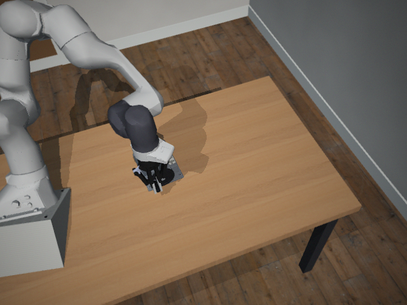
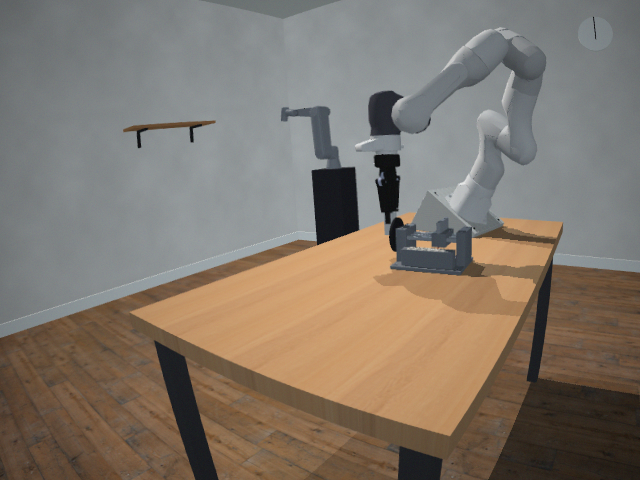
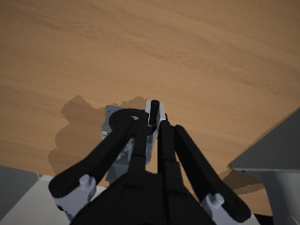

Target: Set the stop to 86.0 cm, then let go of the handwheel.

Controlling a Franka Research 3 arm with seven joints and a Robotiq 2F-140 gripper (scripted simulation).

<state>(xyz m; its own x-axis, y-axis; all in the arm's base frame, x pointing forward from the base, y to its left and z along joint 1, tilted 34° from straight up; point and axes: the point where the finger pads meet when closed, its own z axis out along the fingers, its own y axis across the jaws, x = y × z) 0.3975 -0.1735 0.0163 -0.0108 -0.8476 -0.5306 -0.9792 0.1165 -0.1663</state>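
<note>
Now: hand 2 cm to the right of the black handwheel, 2 cm above it and 1 cm short of it. The rest, counted from my hand: sliding stop block 17 cm to the left, 5 cm ahead, 1 cm below.
</note>
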